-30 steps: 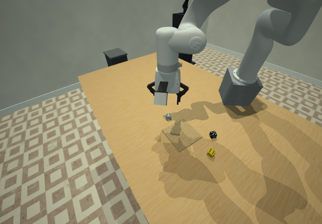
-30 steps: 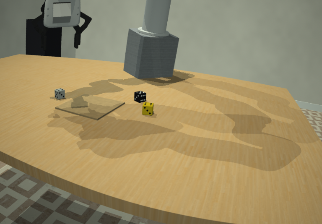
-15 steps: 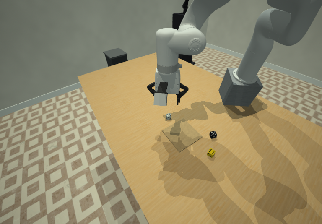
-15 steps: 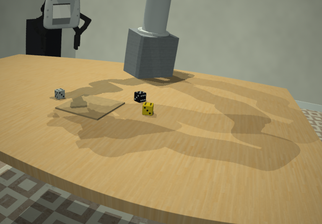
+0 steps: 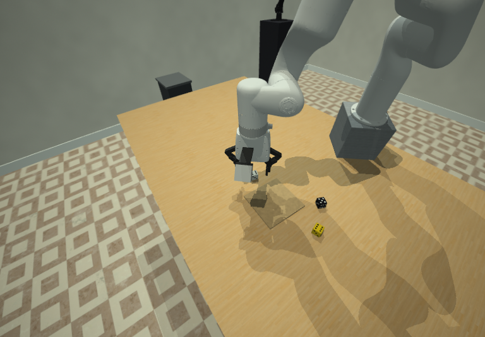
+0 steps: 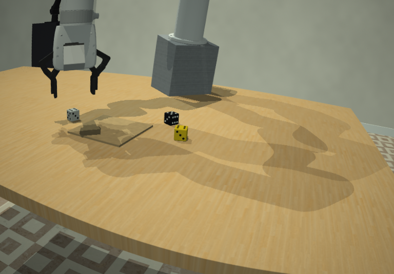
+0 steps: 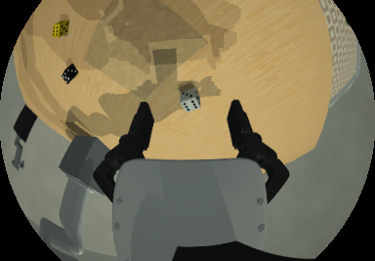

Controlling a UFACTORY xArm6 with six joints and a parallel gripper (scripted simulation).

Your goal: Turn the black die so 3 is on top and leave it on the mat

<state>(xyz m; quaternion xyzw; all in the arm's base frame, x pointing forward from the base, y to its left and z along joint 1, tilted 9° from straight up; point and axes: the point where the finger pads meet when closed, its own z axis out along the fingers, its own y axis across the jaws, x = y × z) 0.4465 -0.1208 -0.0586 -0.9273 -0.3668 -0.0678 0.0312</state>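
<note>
Now: hand 7 cm above the white die, 3 cm past it and 2 cm to the left of it. The rest, counted from my hand: yellow die 25 cm to the left, 7 cm below, 3 cm behind; tan mat 9 cm to the left, 8 cm below, 1 cm behind; black die 20 cm to the left, 11 cm behind, 7 cm below.
</note>
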